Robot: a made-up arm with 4 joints.
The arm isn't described. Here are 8 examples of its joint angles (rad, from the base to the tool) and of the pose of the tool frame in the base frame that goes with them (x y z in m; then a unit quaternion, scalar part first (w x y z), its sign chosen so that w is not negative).
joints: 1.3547 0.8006 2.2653 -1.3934
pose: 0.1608 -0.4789 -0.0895 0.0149 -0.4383 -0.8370 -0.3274
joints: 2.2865 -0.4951 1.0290 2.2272
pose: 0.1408 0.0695 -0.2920 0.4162 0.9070 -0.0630 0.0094
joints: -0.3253 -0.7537 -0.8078 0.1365
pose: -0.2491 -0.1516 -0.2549 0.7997 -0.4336 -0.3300 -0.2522
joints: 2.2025 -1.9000 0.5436 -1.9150
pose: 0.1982 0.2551 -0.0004 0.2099 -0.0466 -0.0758 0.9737
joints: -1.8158 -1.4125 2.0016 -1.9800
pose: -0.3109 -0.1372 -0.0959 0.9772 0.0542 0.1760 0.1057
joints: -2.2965 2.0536 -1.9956 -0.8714
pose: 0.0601 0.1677 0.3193 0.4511 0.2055 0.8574 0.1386
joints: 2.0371 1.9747 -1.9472 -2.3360
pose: 0.1998 -0.1495 0.1663 0.0363 0.8260 0.4465 0.3421
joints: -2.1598 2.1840 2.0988 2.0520
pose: 0.0312 0.1942 0.2761 0.4188 0.1837 -0.4134 0.7874
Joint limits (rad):
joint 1: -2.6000..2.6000
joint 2: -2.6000..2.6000
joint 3: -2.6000..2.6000
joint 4: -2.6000..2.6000
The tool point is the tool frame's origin. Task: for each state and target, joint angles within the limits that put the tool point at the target. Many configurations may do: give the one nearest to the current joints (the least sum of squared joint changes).
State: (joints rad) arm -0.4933 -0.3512 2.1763 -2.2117
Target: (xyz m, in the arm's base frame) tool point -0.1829 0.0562 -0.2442
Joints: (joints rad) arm -1.3866 -0.1588 2.6000 -2.5971
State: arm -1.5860 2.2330 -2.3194 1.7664
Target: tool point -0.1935 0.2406 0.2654
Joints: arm -1.9856 1.8597 -1.8850 1.5216
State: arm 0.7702 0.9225 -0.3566 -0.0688
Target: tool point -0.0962 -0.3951 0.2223
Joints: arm 0.6997 1.1117 -0.3759 -0.0681
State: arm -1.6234 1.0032 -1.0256 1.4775
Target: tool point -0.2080 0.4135 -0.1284
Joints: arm -1.8552 0.3255 -0.7482 1.6301
